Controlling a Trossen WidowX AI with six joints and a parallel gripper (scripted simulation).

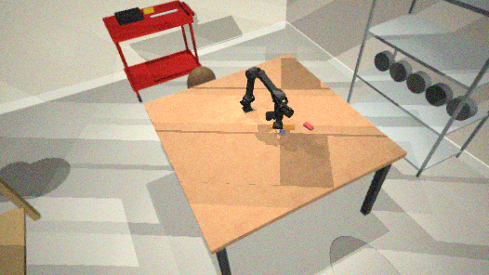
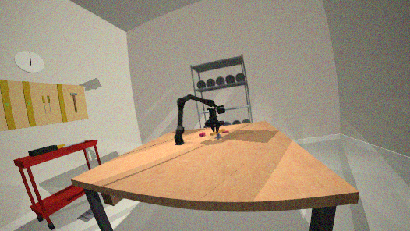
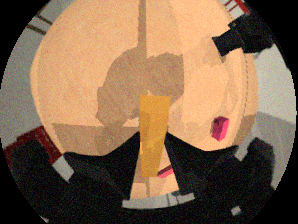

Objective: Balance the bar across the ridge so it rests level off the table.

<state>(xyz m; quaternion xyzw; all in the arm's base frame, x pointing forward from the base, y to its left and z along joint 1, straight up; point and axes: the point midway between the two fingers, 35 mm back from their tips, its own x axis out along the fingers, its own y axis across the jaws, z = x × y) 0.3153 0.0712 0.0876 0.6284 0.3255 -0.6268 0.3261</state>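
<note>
The bar is 20 mm ahead of my gripper tip and 20 mm to the left of it. The rest, counted from my gripper tip: magenta block (60 mm ahead, 200 mm to the left, 40 mm below).
</note>
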